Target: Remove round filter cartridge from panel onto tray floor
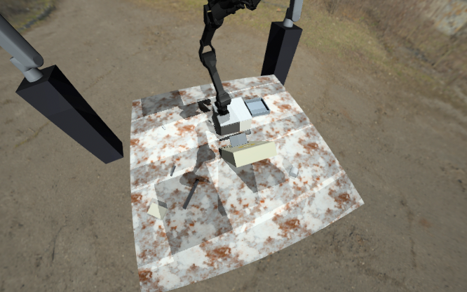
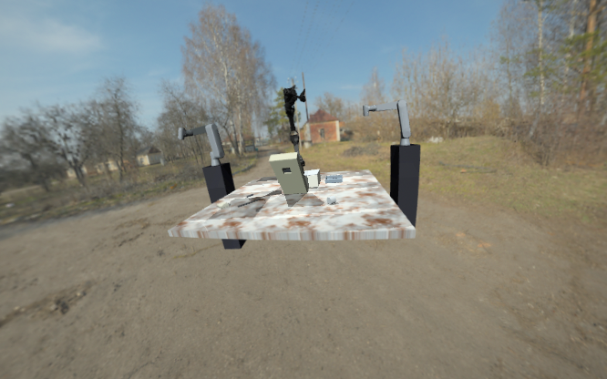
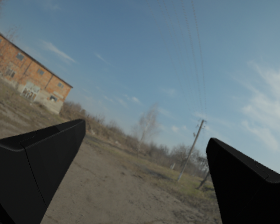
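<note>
The round filter cartridge is 550 mm below my gripper tip, 250 mm ahead of it and 130 mm to the right of it. Also, from my gripper tip: blue-grey tray (770 mm below, 200 mm to the left, 150 mm behind); service panel (620 mm below, 210 mm ahead, 130 mm to the right).
</note>
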